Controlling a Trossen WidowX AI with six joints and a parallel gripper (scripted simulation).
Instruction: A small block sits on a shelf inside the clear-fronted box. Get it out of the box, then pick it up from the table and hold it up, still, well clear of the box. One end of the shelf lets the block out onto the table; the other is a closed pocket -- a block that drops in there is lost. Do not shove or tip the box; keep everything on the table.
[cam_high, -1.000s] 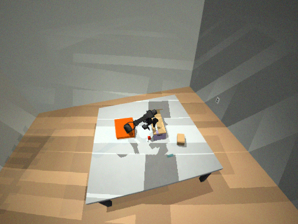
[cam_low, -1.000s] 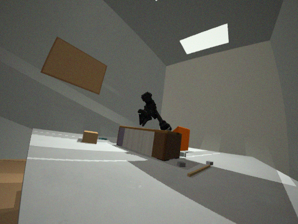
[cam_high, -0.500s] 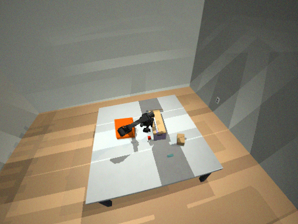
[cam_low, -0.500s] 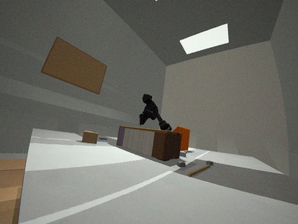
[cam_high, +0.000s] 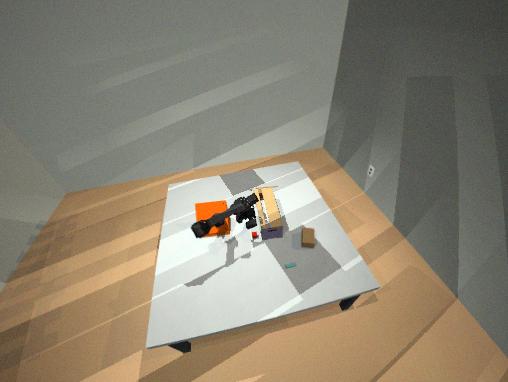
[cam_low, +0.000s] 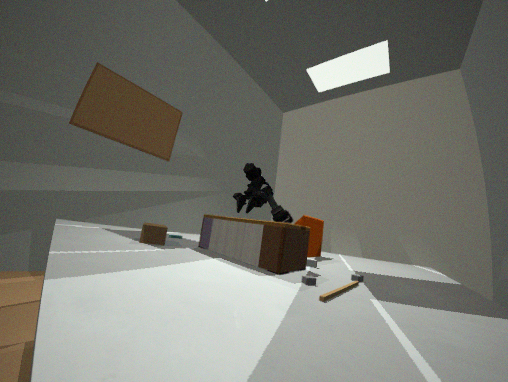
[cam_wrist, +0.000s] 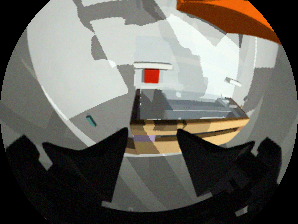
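My gripper tip is now 15 cm above the red block and 2 cm past it. The rest, counted from my gripper tip: brown block (33 cm ahead, 13 cm below, 9 cm to the right); then box (15 cm to the left, 10 cm below, 6 cm ahead); then teal piece (25 cm to the right, 17 cm ahead, 16 cm below).
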